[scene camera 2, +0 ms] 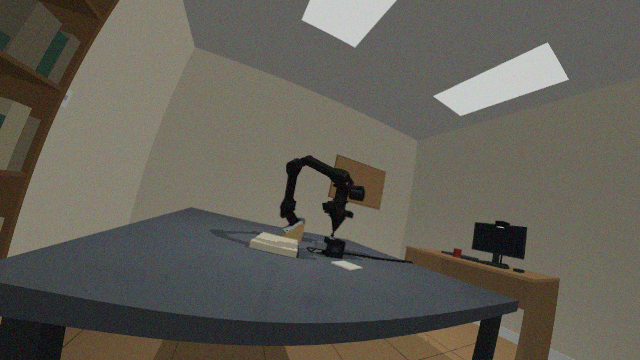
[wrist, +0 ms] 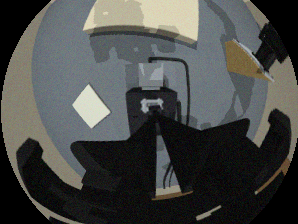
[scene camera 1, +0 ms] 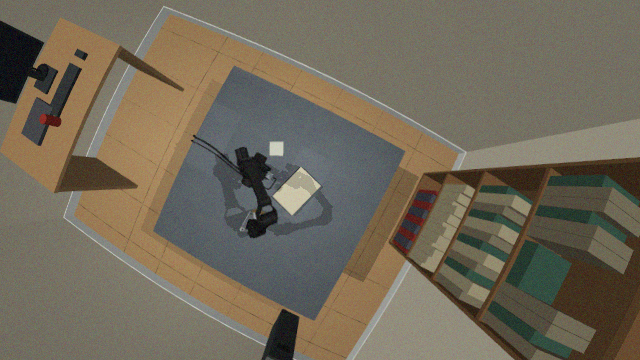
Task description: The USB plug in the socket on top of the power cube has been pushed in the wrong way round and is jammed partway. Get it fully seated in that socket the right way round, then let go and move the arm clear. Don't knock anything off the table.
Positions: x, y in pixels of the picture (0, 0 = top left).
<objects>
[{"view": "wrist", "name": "my gripper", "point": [156, 119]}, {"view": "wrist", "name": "white card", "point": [90, 107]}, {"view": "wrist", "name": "black power cube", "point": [134, 96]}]
</objects>
